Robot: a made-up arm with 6 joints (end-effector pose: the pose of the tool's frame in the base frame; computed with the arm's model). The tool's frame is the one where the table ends.
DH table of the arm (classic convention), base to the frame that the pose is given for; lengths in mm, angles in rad. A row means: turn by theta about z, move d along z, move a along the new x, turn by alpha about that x. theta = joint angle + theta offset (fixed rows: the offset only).
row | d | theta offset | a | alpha
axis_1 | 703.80 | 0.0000 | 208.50 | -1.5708
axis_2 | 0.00 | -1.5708 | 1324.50 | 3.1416
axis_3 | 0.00 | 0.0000 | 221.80 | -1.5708
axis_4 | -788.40 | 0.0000 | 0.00 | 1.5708
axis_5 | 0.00 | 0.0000 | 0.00 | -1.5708
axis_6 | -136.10 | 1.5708 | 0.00 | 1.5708
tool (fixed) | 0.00 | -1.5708 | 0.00 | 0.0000
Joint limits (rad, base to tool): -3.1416..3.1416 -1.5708..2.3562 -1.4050..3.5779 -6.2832..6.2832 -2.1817..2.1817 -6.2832..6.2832
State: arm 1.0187 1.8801 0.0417 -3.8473 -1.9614 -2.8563
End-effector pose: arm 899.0 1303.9 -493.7 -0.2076 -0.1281 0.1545 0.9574
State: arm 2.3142 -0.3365 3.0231 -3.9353 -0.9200 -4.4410
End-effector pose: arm 743.6 -694.7 1475.0 -0.2871 0.3388 0.1308 0.8864
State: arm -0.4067 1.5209 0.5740 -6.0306 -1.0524 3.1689
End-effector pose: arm 1934.0 -865.2 138.0 -0.5245 0.1033 0.8443 0.0382
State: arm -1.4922 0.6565 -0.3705 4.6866 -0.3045 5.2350
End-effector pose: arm 172.8 -1674.3 1082.5 -0.7950 0.3991 0.4143 0.1924
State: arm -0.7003 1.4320 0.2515 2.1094 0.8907 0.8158
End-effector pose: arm 1593.7 -1224.4 142.5 -0.6438 -0.0112 0.5782 0.5010
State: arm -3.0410 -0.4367 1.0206 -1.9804 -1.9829 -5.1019
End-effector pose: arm 547.1 -59.8 2663.9 -0.3617 0.3806 -0.3317 0.7838
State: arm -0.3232 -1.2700 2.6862 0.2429 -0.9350 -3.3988
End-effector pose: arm -1496.1 473.3 384.6 0.0547 0.0418 0.9958 0.0611
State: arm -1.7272 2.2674 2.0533 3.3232 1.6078 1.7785
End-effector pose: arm -337.1 -1980.3 -226.4 -0.6514 -0.1219 0.7451 0.0747
